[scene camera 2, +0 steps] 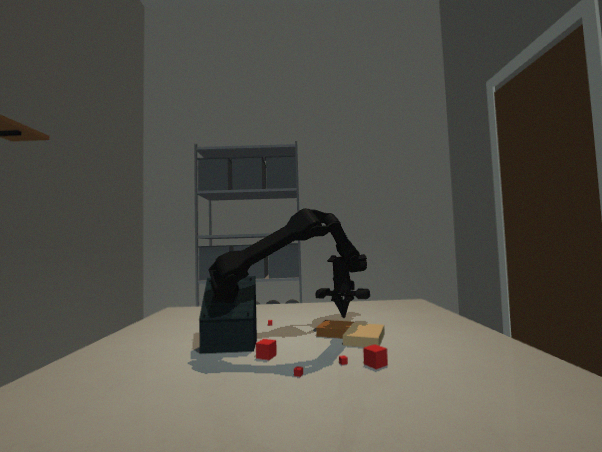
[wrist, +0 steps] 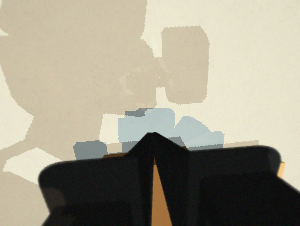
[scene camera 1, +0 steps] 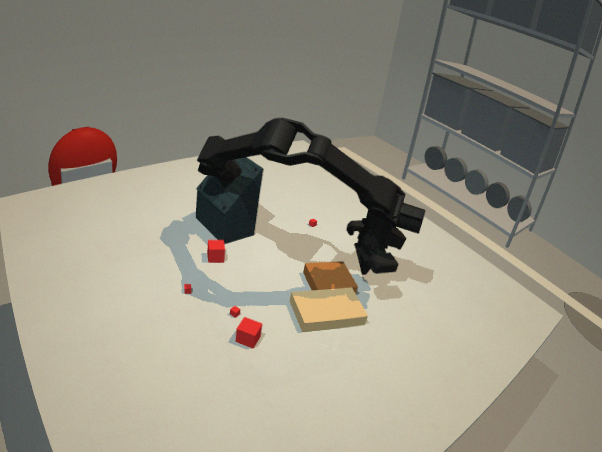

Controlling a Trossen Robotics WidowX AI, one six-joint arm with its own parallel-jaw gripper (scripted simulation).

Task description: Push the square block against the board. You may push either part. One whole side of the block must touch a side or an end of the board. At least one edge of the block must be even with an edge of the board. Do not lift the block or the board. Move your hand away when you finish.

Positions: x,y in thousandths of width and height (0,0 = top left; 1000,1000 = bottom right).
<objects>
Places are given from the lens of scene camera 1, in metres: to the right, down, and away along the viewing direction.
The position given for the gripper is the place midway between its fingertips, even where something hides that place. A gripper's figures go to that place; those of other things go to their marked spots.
gripper (scene camera 1: 604,605): 0.15, 0.12, 1.09
tan board (scene camera 1: 524,687): 0.03, 0.18, 0.95
brown square block (scene camera 1: 547,610): 0.07, 0.12, 1.07
</objects>
